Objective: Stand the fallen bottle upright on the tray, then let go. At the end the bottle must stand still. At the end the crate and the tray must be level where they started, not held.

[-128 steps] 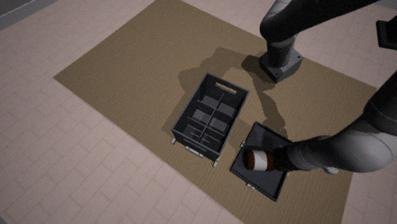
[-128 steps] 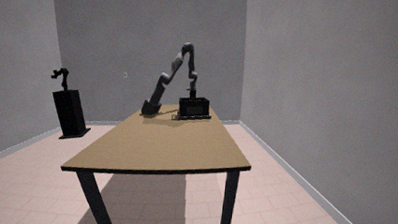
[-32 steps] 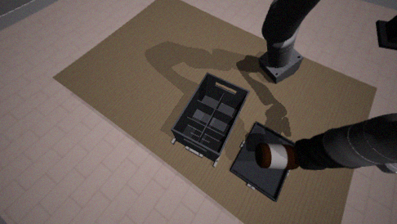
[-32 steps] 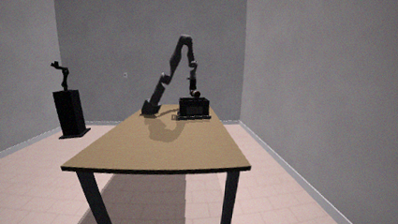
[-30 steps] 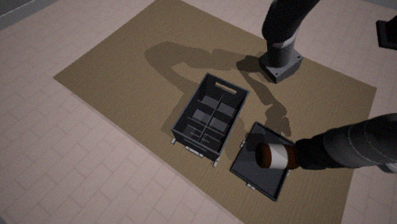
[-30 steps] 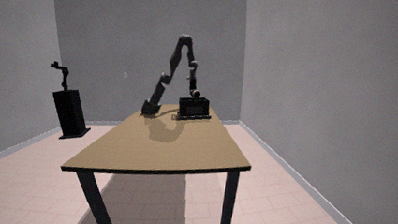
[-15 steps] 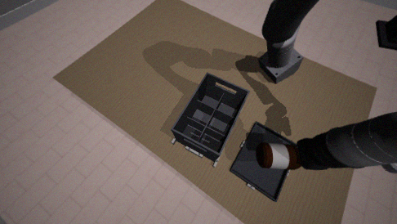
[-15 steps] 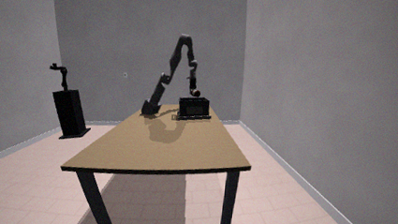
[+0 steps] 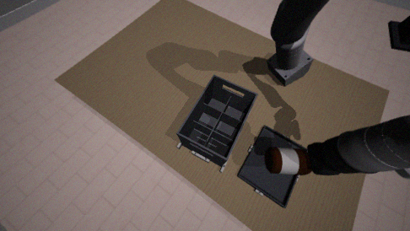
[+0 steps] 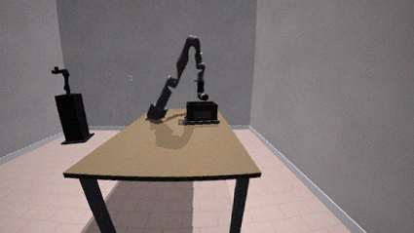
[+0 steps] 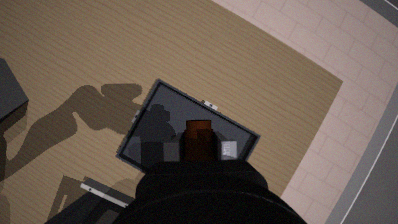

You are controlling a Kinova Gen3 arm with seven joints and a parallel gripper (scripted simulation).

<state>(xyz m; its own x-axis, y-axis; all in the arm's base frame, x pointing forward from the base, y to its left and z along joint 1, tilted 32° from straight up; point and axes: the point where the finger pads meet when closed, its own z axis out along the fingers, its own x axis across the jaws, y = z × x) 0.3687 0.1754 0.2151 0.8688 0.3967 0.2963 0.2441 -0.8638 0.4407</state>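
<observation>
Right now the brown bottle is 50 mm to the right of my hand, 10 mm below it and 10 mm ahead of it. Also, from my hand: dark flat tray: 190 mm below, 40 mm to the right, 10 mm behind; dark crate: 300 mm to the right, 120 mm below, 80 mm behind.
</observation>
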